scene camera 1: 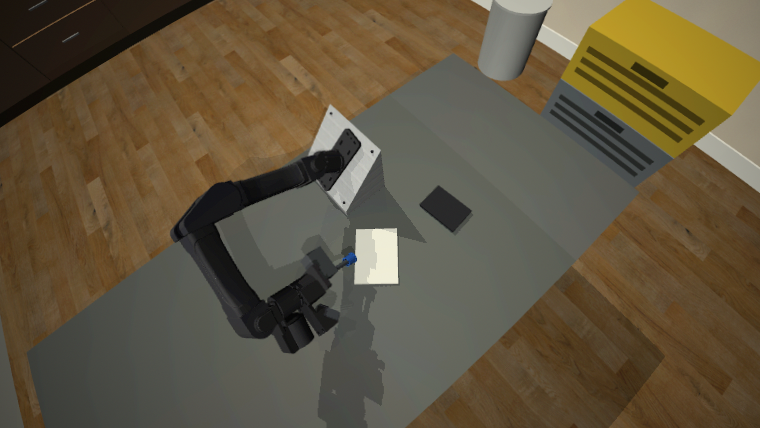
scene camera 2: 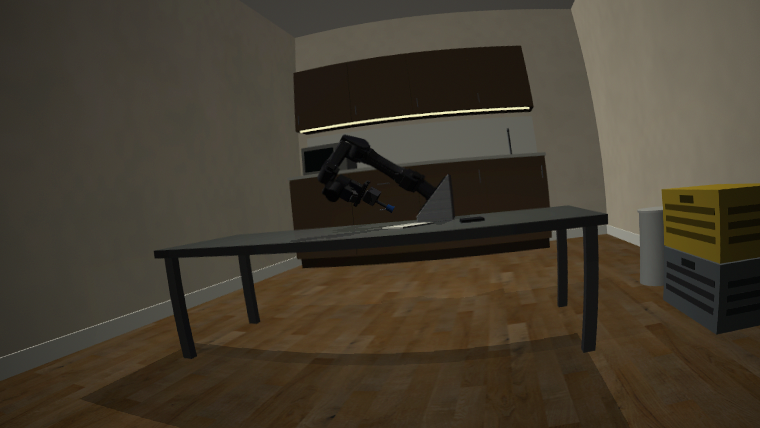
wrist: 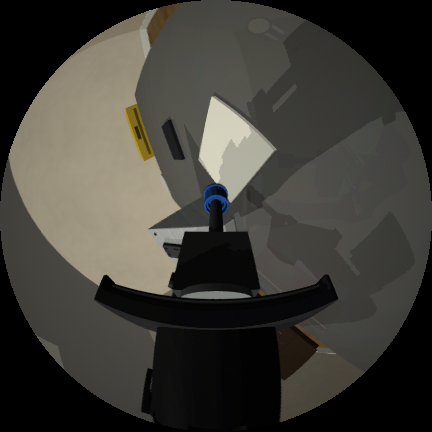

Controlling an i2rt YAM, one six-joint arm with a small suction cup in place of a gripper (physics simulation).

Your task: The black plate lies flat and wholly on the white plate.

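Frame: origin at the arm's base, x ahead, y left, z up, level; centimetres.
Seen in the pictures: end effector, tool point: (scene camera 1: 352, 257) (scene camera 2: 392, 210) (wrist: 215, 193); arm's base, origin of the base link: (scene camera 1: 338, 161) (scene camera 2: 433, 195).
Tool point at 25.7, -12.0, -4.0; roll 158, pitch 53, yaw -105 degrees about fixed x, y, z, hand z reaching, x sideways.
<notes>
Offsets run from my tool point to a thing's top centre, as dx, dy, dz. Level surfaces: height alone.
The white plate @(+1.5, +6.0, -6.1) (scene camera 1: 376, 256) (scene camera 2: 406, 225) (wrist: 232, 142) lies flat on the table, partly in shadow. The black plate @(+1.7, +31.3, -5.7) (scene camera 1: 445, 208) (scene camera 2: 471, 219) (wrist: 173, 139) lies flat on the table, apart from the white plate, towards the crates' end. My gripper (scene camera 1: 349, 258) (scene camera 2: 390, 208) (wrist: 216, 199), a small blue suction cup on a thin rod, is open, with nothing on it. It hangs in the air above the table near the white plate's side and is tilted. In the wrist view the cup overlaps a corner of the white plate.
The grey table @(dz -6.7) (scene camera 1: 510, 175) (scene camera 2: 212, 245) carries my arm's slanted white mount (scene camera 1: 366, 170) (scene camera 2: 440, 204) (wrist: 165, 232), close to both plates. Beyond the table's end stand a yellow crate (scene camera 1: 686, 31) (scene camera 2: 691, 212) on a grey crate (scene camera 2: 691, 289) and a light grey bin (scene camera 1: 511, 42) (scene camera 2: 649, 247).
</notes>
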